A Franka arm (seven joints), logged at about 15 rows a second.
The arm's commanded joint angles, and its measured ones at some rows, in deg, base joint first. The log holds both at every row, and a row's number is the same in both.
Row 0, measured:
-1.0, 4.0, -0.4, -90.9, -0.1, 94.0, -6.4
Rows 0 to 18, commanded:
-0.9, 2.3, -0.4, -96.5, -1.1, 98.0, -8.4
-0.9, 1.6, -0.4, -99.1, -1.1, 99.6, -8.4
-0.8, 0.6, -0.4, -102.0, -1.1, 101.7, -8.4
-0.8, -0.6, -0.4, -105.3, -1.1, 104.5, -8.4
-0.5, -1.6, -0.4, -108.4, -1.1, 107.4, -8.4
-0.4, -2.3, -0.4, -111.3, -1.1, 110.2, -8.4
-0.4, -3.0, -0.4, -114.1, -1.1, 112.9, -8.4
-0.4, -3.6, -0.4, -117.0, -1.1, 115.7, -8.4
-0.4, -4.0, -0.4, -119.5, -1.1, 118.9, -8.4
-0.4, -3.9, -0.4, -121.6, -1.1, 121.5, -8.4
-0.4, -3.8, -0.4, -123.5, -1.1, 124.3, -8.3
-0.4, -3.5, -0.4, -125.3, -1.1, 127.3, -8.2
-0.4, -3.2, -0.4, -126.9, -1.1, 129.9, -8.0
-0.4, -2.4, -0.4, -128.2, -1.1, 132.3, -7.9
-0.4, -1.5, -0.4, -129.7, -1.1, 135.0, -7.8
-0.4, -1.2, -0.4, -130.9, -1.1, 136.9, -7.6
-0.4, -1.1, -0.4, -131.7, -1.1, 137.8, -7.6
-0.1, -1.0, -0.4, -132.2, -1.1, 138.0, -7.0
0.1, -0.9, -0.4, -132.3, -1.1, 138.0, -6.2
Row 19, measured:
-0.5, -0.6, -0.4, -130.5, -0.2, 135.9, -8.0
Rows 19 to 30, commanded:
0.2, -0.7, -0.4, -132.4, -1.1, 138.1, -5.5
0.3, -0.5, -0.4, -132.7, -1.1, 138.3, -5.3
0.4, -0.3, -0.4, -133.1, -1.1, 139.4, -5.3
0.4, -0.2, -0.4, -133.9, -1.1, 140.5, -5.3
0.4, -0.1, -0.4, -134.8, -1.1, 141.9, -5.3
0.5, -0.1, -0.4, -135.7, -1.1, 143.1, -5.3
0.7, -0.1, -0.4, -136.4, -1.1, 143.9, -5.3
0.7, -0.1, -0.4, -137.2, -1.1, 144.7, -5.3
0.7, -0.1, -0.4, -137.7, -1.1, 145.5, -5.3
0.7, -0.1, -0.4, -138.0, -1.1, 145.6, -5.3
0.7, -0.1, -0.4, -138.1, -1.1, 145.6, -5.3
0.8, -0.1, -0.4, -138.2, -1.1, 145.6, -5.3
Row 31, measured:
0.4, 0.3, -0.2, -137.0, -0.2, 143.8, -6.5
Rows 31 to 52, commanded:
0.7, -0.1, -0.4, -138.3, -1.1, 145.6, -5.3
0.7, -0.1, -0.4, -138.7, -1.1, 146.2, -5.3
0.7, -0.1, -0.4, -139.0, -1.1, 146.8, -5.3
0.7, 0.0, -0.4, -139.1, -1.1, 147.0, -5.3
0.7, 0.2, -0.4, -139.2, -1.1, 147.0, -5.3
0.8, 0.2, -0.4, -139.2, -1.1, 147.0, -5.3
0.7, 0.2, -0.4, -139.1, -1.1, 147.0, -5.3
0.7, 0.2, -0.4, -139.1, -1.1, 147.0, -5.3
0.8, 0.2, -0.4, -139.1, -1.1, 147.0, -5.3
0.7, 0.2, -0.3, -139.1, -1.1, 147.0, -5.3
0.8, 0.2, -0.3, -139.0, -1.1, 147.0, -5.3
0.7, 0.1, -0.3, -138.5, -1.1, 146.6, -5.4
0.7, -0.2, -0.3, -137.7, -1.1, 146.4, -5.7
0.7, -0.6, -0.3, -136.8, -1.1, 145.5, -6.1
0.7, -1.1, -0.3, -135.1, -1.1, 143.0, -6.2
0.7, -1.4, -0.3, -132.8, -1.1, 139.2, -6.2
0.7, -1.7, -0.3, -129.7, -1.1, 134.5, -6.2
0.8, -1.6, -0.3, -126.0, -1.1, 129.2, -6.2
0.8, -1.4, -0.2, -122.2, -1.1, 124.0, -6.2
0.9, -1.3, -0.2, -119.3, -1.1, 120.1, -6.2
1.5, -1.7, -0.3, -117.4, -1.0, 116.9, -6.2
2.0, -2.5, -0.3, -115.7, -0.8, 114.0, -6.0
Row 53, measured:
0.6, -2.0, 0.0, -122.3, -0.2, 122.9, -6.4
